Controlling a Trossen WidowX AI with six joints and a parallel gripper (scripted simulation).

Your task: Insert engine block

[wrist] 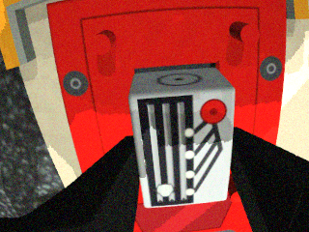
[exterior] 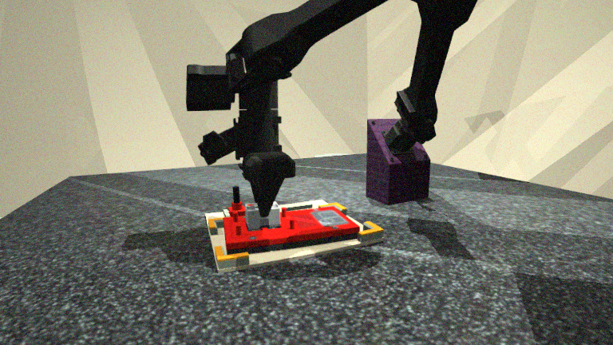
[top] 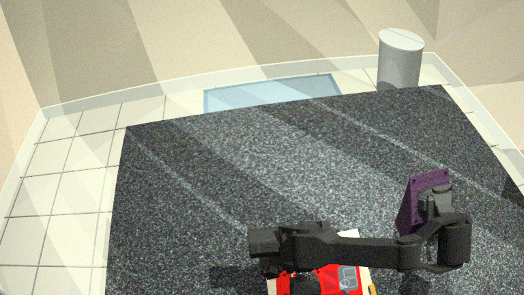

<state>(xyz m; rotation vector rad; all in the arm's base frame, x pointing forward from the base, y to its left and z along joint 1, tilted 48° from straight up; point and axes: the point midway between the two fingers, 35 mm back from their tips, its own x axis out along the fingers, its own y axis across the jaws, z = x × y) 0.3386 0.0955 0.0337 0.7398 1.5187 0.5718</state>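
Now: gripper tip 40 mm past the cream base plate, 20 mm to the left of it and 30 mm above it. Round my gripper tip: black peg 20 mm ahead, 120 mm to the right, 10 mm below; then engine block 10 mm below.
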